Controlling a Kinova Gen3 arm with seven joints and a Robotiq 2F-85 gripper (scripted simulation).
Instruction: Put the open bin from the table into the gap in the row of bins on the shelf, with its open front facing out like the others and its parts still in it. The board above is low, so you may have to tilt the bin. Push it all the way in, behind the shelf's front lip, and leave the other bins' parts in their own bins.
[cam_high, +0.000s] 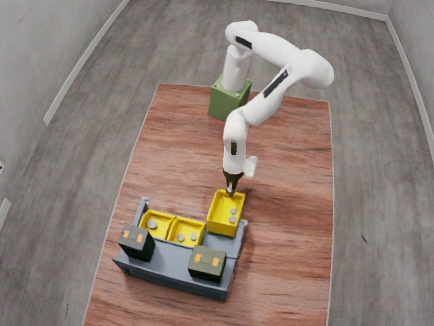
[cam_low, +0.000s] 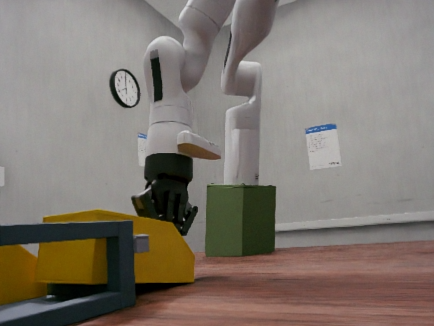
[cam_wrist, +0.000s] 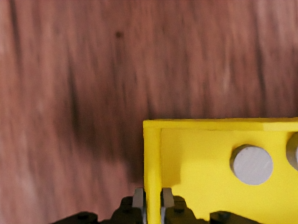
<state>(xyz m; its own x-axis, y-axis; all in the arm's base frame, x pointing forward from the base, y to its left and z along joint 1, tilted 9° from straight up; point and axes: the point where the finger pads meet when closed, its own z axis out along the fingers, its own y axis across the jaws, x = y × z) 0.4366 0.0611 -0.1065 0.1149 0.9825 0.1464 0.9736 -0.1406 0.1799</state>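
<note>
My gripper is now 11 cm short of the grey disc part, 2 cm to the right of it and 1 cm above it. From my hand the other things lie so: grey shelf: 25 cm ahead, 14 cm to the right, 3 cm above.
</note>
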